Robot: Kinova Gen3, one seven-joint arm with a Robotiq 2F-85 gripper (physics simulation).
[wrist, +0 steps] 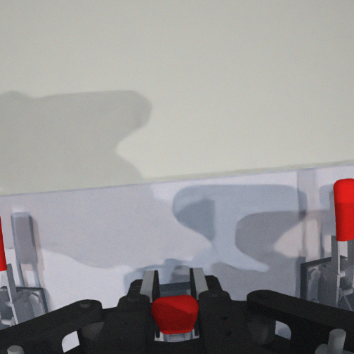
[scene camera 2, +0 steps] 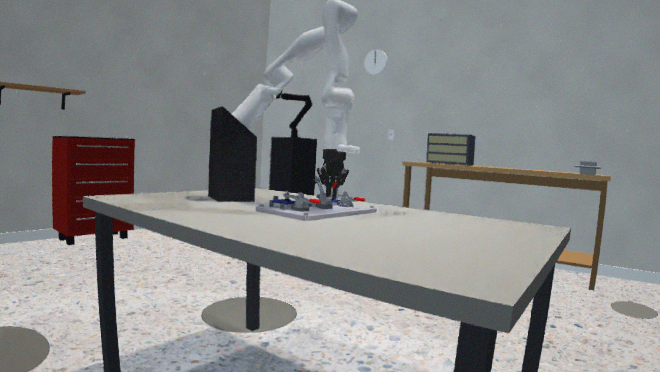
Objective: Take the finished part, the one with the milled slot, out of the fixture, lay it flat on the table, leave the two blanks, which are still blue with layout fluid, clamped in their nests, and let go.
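Places are measured from the arm's base along level axes (x ahead, y left, z up), in centimetres.
Pixels of known places: gripper, fingertip midpoint: [scene camera 2: 331, 198]; arm's base, origin of the base link: [scene camera 2: 236, 127].
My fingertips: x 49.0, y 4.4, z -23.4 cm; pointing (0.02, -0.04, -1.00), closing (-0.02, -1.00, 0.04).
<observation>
Ahead of a thing's pixels: the offset from my fingertips to its top centre. "spot": to the spot under its first point. Level surfaces: height alone.
My gripper [scene camera 2: 332, 194] [wrist: 174, 285] is low over the middle of the fixture plate @[spot: dx +5.7, dy -17.3, dz -4.0 cm] [scene camera 2: 305, 217] [wrist: 100, 215], shut on the red handle @[dx -0.2, dy +0.1, dz +5.2 cm] [scene camera 2: 334, 185] [wrist: 175, 314] of the middle clamp. This handle stands up, and a grey clamp arm [scene camera 2: 320, 186] is raised beside the fingers. A blue blank @[dx -10.7, dy -10.9, dz -1.4 cm] [scene camera 2: 283, 201] lies at the plate's left in the scene view; a small blue patch @[spot: dx -7.1, dy +10.6, dz -2.2 cm] [scene camera 2: 336, 201] shows by the fingertips. The outer clamps' red handles @[spot: dx +3.6, dy -11.7, dz +0.1 cm] [scene camera 2: 314, 201] @[spot: dx +3.4, dy +10.3, dz -0.3 cm] [scene camera 2: 359, 199] lie low. I cannot make out the slotted part; the fingers and clamp hide the middle nest.
The pale table @[dz -5.0 cm] [scene camera 2: 425, 250] [wrist: 225, 100] extends beyond the plate's edge. In the wrist view, outer clamp handles [wrist: 344, 210] [wrist: 1, 245] flank my gripper. The black arm pedestal [scene camera 2: 231, 160] stands left of the plate. A second black pedestal [scene camera 2: 292, 162], a red cabinet [scene camera 2: 93, 190] and a workbench [scene camera 2: 505, 171] stand behind.
</observation>
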